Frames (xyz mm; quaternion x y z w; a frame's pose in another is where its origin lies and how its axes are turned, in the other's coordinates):
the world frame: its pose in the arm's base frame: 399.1 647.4 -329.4 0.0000 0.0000 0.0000 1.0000
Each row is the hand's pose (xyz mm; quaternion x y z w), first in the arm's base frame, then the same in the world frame.
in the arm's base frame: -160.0 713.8 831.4 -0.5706 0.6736 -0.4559 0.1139
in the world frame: -559.1 66.4 1160.8 -0.5706 0.6736 -0.4559 0.1139
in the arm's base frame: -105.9 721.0 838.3 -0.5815 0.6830 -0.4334 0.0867
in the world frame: -505.0 73.6 1167.7 -0.5815 0.6830 -0.4334 0.0867
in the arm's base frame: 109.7 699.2 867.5 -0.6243 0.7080 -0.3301 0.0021
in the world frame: -289.4 51.8 1196.9 -0.6243 0.7080 -0.3301 0.0021
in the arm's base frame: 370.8 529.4 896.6 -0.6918 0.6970 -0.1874 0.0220
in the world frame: -28.3 -118.0 1226.0 -0.6918 0.6970 -0.1874 0.0220
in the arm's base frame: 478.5 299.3 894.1 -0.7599 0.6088 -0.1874 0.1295
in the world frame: 79.4 -348.1 1223.5 -0.7599 0.6088 -0.1874 0.1295
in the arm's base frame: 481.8 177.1 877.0 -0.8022 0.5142 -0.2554 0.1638
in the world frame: 82.7 -470.3 1206.4 -0.8022 0.5142 -0.2554 0.1638
